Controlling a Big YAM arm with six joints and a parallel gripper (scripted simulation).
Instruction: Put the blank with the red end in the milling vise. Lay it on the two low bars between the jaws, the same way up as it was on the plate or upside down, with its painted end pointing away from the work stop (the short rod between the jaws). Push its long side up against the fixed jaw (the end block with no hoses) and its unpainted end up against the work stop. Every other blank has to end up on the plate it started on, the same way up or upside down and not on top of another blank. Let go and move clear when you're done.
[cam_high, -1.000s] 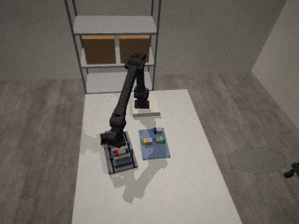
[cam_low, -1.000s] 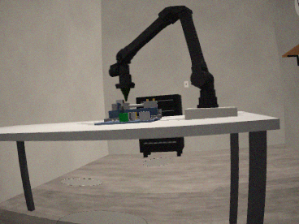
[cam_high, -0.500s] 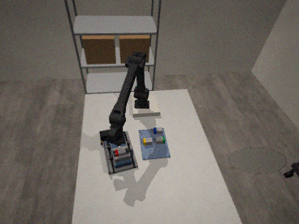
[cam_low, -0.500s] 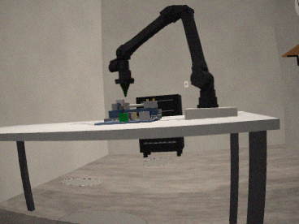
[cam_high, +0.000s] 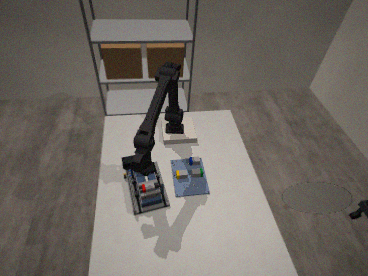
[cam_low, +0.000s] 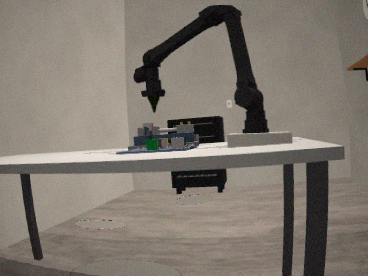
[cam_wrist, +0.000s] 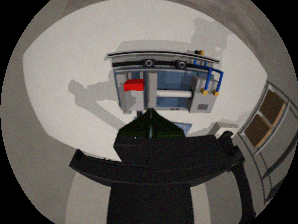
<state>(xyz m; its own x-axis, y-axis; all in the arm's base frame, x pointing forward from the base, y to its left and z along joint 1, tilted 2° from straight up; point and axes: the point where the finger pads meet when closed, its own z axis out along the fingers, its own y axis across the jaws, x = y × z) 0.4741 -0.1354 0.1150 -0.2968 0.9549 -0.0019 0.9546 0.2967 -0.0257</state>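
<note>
Right now the red-ended blank is 7 cm below my hand, 3 cm ahead of it and 1 cm to the left of it. From my hand the other things lie so: yellow-ended blank (19 cm to the left, 14 cm below, 11 cm behind); then green-ended blank (28 cm to the left, 14 cm below, 13 cm behind); then blue plate (23 cm to the left, 17 cm below, 12 cm behind).
</note>
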